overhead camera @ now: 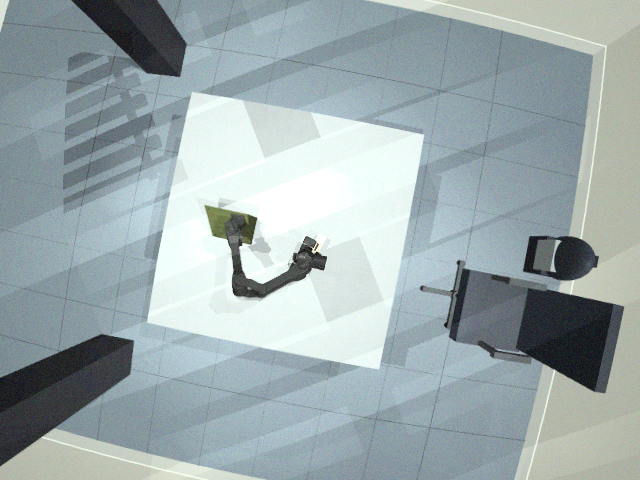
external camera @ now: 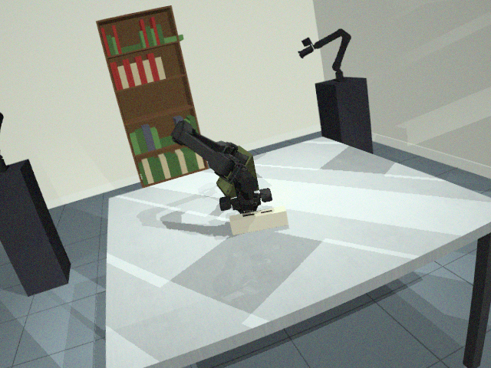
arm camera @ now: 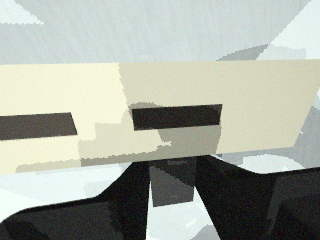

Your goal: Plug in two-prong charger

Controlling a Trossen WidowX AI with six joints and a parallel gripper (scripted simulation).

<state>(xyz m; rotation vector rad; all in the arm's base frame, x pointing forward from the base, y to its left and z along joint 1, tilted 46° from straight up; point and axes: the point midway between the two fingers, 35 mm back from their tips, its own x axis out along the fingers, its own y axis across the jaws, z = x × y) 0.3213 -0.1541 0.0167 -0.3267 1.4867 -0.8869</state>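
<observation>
My gripper tip is now 20 mm short of the two-prong charger, 10 mm to the left of it and 10 mm below it.
</observation>
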